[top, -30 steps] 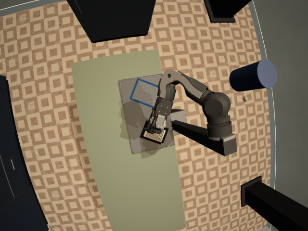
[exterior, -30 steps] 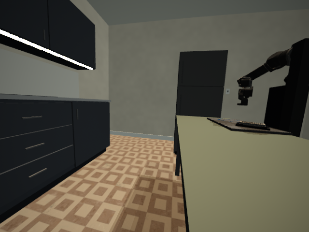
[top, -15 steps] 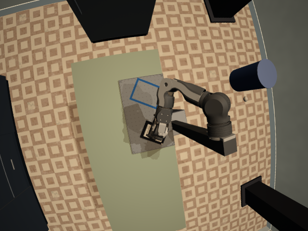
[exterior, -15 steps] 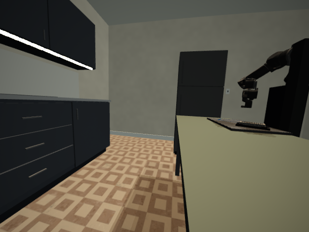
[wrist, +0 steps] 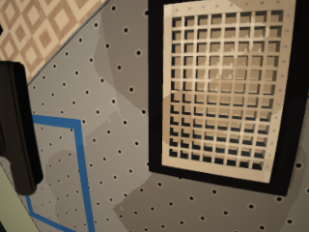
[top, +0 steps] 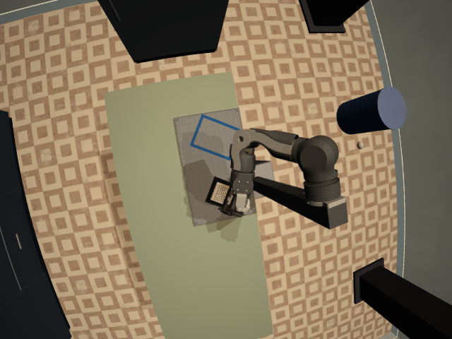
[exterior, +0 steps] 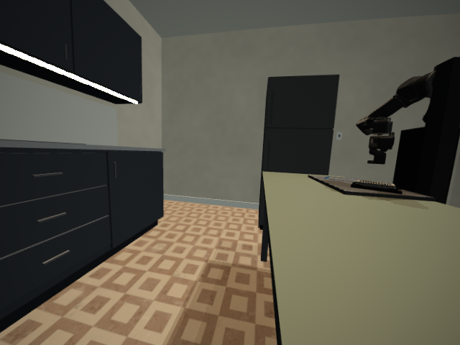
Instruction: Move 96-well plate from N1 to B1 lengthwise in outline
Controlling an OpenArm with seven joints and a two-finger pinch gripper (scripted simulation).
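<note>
My hand is 10 mm to the right of the cream 96-well plate and 90 mm above it. The rest, counted from my hand: black plate nest N1: 10 mm to the left, 100 mm below.
</note>
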